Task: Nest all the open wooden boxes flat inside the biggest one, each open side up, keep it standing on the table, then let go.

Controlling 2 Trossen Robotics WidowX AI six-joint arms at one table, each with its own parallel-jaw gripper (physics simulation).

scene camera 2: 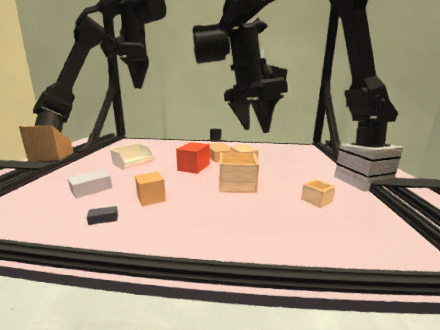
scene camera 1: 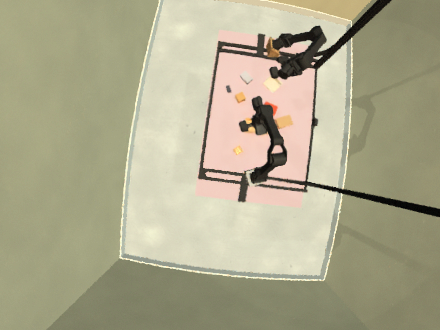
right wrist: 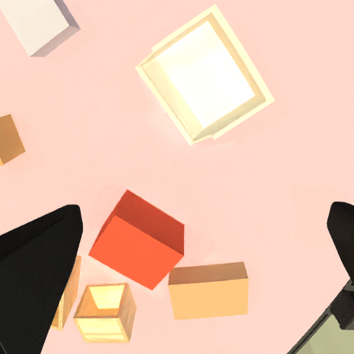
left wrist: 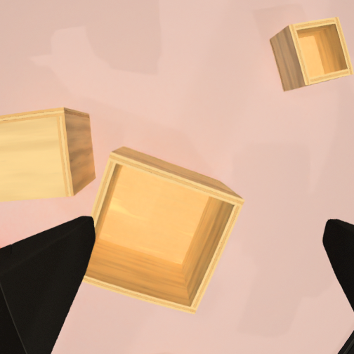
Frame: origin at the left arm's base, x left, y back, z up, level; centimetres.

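Seen in the pictures: left gripper, fingertip midpoint: (scene camera 2: 255,131) (scene camera 1: 252,128); right gripper, fingertip midpoint: (scene camera 2: 138,88); left arm's base, link origin: (scene camera 2: 370,145) (scene camera 1: 255,177); right arm's base, link origin: (scene camera 2: 46,133) (scene camera 1: 275,45).
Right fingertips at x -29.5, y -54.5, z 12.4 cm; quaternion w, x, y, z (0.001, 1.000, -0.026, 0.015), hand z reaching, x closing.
Observation:
Pixels of each thing's middle, then the offset from my right fingertips to it.
- biggest wooden box, body centre: (scene camera 2: 237,171) dx +22.1, dy +21.7, dz -18.8 cm
- smallest box, body centre: (scene camera 2: 318,192) (scene camera 1: 238,150) dx +34.6, dy +35.3, dz -20.4 cm
- middle-sized box, body centre: (scene camera 2: 243,159) dx +13.5, dy +26.8, dz -18.9 cm
- red cube, body centre: (scene camera 2: 193,157) dx +7.0, dy +13.9, dz -19.1 cm
- tan block, body centre: (scene camera 2: 218,151) (scene camera 1: 283,121) dx -1.3, dy +24.2, dz -20.5 cm
- cream tray, body centre: (scene camera 2: 132,156) (scene camera 1: 272,83) dx -0.9, dy -3.5, dz -19.7 cm
- orange cube, body centre: (scene camera 2: 150,188) (scene camera 1: 240,97) dx +23.8, dy +1.2, dz -19.8 cm
- grey block, body centre: (scene camera 2: 90,183) (scene camera 1: 246,77) dx +15.5, dy -12.3, dz -20.6 cm
- dark block, body centre: (scene camera 2: 103,215) dx +29.6, dy -7.4, dz -21.4 cm
The biggest wooden box (scene camera 2: 239,172) (left wrist: 150,230) stands open side up. The smallest box (scene camera 1: 238,150) (scene camera 2: 318,193) (left wrist: 325,52) stands open side up, apart from it. A middle-sized box (scene camera 2: 244,149) (left wrist: 32,155) (right wrist: 105,312) lies close beside the biggest; it is on its side, its opening facing sideways in the right wrist view. My left gripper (scene camera 2: 256,129) (left wrist: 211,230) is open and empty above the biggest box, one fingertip overlapping its left edge in the left wrist view. My right gripper (right wrist: 208,216) is open and empty, high up. The left arm hides much of the boxes in scene camera 1.
A red cube (scene camera 1: 270,107) (scene camera 2: 193,157) (right wrist: 140,250) and a tan block (scene camera 1: 284,121) (right wrist: 210,300) lie near the middle box. A cream tray (scene camera 2: 132,162), an orange cube (scene camera 2: 150,188), a grey block (scene camera 2: 90,183) and a dark block (scene camera 2: 102,215) lie farther left in scene camera 2.

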